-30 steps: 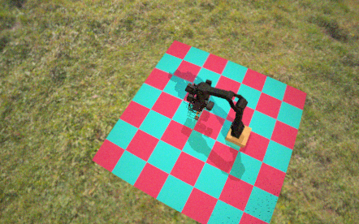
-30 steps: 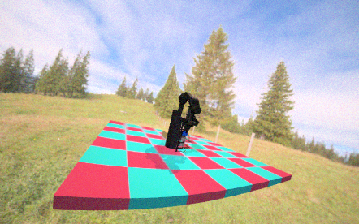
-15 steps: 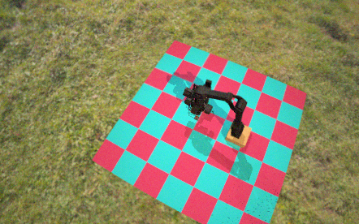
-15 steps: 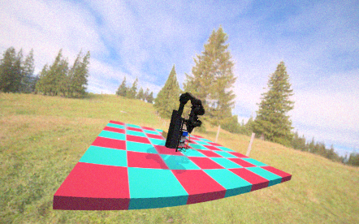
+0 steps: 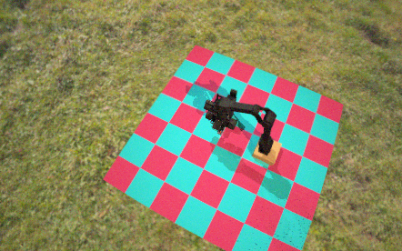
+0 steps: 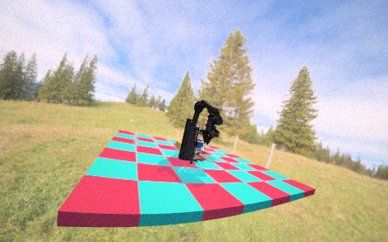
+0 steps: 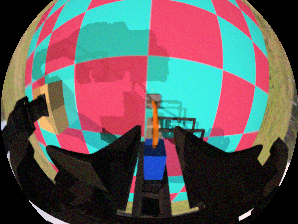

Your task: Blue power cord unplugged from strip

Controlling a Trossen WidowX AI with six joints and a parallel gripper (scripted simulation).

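My gripper tip is 7 cm to the left of the blue plug.
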